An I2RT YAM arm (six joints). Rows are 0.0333 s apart.
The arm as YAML. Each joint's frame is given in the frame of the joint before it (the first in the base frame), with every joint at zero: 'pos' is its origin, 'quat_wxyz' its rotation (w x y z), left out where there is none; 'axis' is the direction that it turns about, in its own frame. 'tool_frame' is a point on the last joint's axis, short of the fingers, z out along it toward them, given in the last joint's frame.
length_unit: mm
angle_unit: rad
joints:
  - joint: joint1
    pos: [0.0, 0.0, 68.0]
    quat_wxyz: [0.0, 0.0, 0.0, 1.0]
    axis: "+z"
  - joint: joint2
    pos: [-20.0, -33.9, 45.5]
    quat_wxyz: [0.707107, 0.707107, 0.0, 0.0]
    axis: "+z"
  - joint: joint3
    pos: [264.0, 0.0, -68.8]
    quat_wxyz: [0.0, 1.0, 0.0, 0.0]
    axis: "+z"
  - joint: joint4
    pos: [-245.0, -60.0, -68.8]
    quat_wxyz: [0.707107, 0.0, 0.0, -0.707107]
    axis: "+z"
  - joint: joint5
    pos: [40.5, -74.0, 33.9]
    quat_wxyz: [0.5, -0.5, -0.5, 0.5]
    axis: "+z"
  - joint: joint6
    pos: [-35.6, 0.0, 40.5]
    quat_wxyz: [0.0, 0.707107, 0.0, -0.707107]
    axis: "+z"
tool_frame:
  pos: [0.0, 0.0, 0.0]
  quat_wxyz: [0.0, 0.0, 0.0, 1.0]
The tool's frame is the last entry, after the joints.
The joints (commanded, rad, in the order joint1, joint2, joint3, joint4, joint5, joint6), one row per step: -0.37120 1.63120 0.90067 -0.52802 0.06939 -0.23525; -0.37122 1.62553 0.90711 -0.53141 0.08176 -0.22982; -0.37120 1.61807 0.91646 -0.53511 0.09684 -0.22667; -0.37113 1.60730 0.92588 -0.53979 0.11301 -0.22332; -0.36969 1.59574 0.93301 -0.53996 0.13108 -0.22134; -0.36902 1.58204 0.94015 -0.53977 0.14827 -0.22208; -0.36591 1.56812 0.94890 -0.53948 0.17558 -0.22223; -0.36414 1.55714 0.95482 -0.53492 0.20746 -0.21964; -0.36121 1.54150 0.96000 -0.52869 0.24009 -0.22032; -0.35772 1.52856 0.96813 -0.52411 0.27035 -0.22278; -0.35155 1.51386 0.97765 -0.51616 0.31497 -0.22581; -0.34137 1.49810 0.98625 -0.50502 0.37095 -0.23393; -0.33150 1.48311 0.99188 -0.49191 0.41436 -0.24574; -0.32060 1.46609 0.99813 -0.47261 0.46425 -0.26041; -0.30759 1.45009 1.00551 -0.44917 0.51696 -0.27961; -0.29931 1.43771 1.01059 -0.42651 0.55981 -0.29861; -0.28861 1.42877 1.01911 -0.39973 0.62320 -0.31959; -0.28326 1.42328 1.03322 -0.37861 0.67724 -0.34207
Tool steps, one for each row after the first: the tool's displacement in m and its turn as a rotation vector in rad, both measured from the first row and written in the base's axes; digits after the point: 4 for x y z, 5 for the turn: 0.0006 -0.0007 0.0031 -0.01270 -0.00486 -0.00902; 0.0016 -0.0017 0.0075 -0.02990 -0.01255 -0.01683; 0.0023 -0.0025 0.0128 -0.04878 -0.02224 -0.02534; 0.0030 -0.0030 0.0180 -0.07063 -0.03397 -0.03213; 0.0034 -0.0036 0.0238 -0.09320 -0.04780 -0.03723; 0.0041 -0.0039 0.0302 -0.12491 -0.06040 -0.04445; 0.0045 -0.0047 0.0353 -0.15910 -0.07081 -0.05771; 0.0047 -0.0051 0.0417 -0.19637 -0.08566 -0.06813; 0.0053 -0.0053 0.0481 -0.23128 -0.09962 -0.07617; 0.0063 -0.0053 0.0558 -0.28017 -0.11530 -0.08828; 0.0072 -0.0044 0.0640 -0.34030 -0.12950 -0.09854; 0.0080 -0.0030 0.0711 -0.38956 -0.14480 -0.10212; 0.0089 -0.0016 0.0796 -0.44665 -0.16532 -0.10848; 0.0102 0.0004 0.0886 -0.50724 -0.18723 -0.11358; 0.0110 0.0014 0.0958 -0.55734 -0.20447 -0.11975; 0.0125 0.0023 0.1038 -0.62388 -0.21745 -0.13598; 0.0141 0.0019 0.1122 -0.68176 -0.22694 -0.15320
